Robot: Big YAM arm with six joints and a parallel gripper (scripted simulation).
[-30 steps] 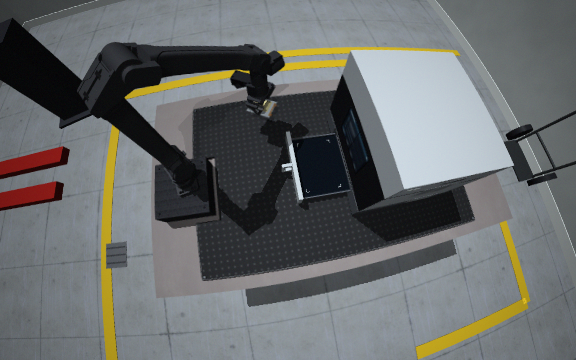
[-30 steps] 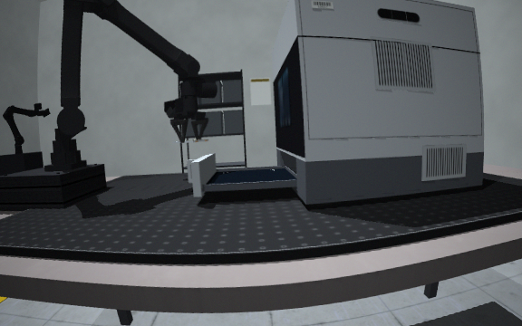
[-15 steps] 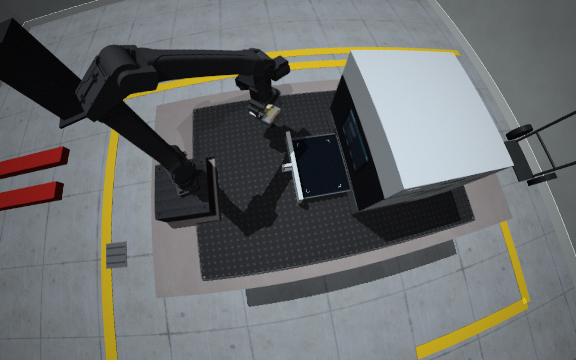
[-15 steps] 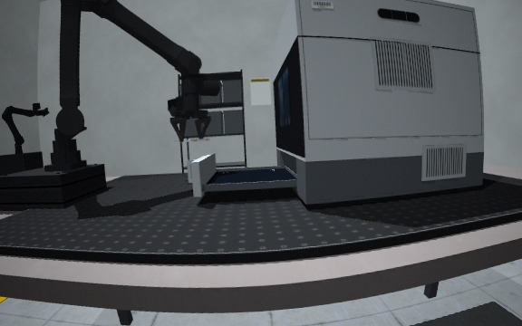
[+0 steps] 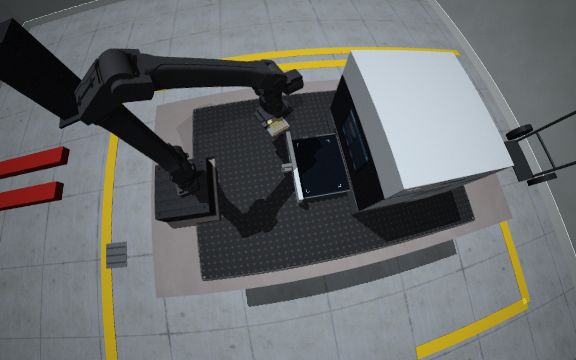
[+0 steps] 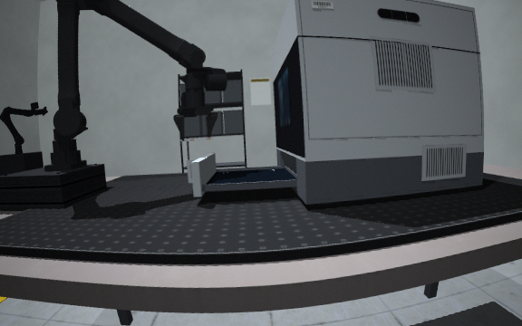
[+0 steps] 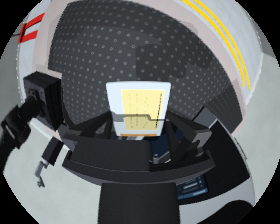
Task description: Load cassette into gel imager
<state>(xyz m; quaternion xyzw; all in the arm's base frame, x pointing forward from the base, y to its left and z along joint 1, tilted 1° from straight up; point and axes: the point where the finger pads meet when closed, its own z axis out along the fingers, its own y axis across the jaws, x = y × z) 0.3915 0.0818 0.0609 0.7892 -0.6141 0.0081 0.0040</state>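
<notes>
Now: hand 130 mm short of the drawer, 190 mm to the left of it and 80 mm above it. Round my hand: finished cassette: 10 mm to the right.
</notes>
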